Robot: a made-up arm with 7 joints. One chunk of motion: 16 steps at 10 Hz.
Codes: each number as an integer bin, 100 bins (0 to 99) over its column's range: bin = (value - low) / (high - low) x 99, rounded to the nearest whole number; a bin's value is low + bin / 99 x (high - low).
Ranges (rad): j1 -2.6..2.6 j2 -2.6..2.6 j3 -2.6..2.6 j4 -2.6..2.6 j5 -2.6..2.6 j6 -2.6..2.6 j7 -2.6..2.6
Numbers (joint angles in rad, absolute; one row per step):
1: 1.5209 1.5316 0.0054 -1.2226 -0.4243 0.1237 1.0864
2: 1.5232 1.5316 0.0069 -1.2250 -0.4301 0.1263 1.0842
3: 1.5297 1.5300 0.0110 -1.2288 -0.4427 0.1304 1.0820
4: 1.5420 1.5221 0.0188 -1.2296 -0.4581 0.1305 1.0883
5: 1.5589 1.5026 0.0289 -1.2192 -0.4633 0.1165 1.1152
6: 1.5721 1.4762 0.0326 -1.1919 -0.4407 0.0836 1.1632
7: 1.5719 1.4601 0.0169 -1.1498 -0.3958 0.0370 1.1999
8: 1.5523 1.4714 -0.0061 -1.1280 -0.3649 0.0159 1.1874
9: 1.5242 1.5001 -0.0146 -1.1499 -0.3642 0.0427 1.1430
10: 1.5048 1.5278 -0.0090 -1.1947 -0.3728 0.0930 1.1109
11: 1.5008 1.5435 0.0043 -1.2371 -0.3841 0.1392 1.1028
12: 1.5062 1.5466 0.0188 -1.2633 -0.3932 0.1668 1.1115
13: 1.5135 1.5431 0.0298 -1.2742 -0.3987 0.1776 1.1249
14: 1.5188 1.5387 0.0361 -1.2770 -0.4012 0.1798 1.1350
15: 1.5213 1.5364 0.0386 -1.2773 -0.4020 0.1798 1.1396
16: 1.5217 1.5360 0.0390 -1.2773 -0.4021 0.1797 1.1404
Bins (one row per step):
1: 78 79 50 26 41 52 70
2: 78 79 50 26 41 52 70
3: 79 79 50 26 41 52 70
4: 79 78 50 26 41 52 70
5: 79 78 50 26 41 52 71
6: 79 78 50 27 41 51 72
7: 79 77 50 28 42 50 72
8: 79 78 49 28 43 50 72
9: 79 78 49 28 43 50 71
10: 78 79 49 27 42 51 71
11: 78 79 50 26 42 52 70
12: 78 79 50 25 42 53 71
13: 78 79 50 25 42 53 71
14: 78 79 50 25 42 53 71
15: 78 79 50 25 42 53 71
16: 78 79 50 25 42 53 71

